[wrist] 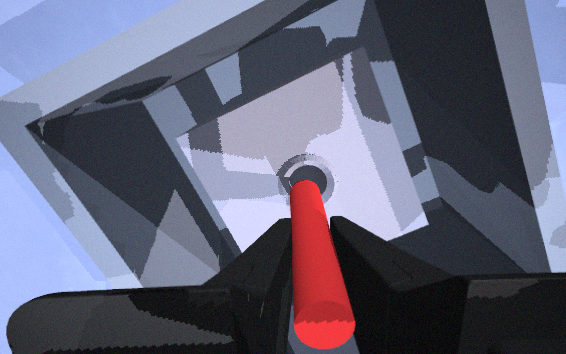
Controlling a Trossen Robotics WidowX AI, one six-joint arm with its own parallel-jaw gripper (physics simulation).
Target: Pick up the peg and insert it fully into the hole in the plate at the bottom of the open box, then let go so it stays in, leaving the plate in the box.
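Places are measured from the arm's base along level axes (x back, y right, z up), in metres.
Where they show: gripper, fingertip midpoint: (310,229).
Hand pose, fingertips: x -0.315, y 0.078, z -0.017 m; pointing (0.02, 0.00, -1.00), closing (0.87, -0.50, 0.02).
Observation:
Things, the pixels of their centre, and the offset from my fingertips. "*": a spot on its surface instead. Level surfaces: height alone.
- red peg, body centre: (311,237) dx -0.001, dy -0.001, dz +0.003 m
- pale square plate, body centre: (304,169) dx +0.004, dy +0.001, dz -0.064 m
- open grey box, surface spot: (100,60) * dx -0.023, dy +0.082, dz +0.000 m
- bluish surface, its level: dz -0.098 m
A red peg (320,260) is held between the two black fingers of my gripper (310,229), which is shut on it. The peg's far end overlaps the lower part of the dark round hole (315,175) in the wrist view. A ring-shaped rim surrounds the hole. I cannot tell from this view whether the peg's tip is above the hole or just inside it. The pale square plate (360,185) lies at the bottom of the open grey box (100,60). The fingers hide the plate's near edge and part of the box's near side.
The box's walls rise around the plate on the left, the far side and the right, with dark inner faces and shadows. A bluish surface (30,220) shows outside the box.

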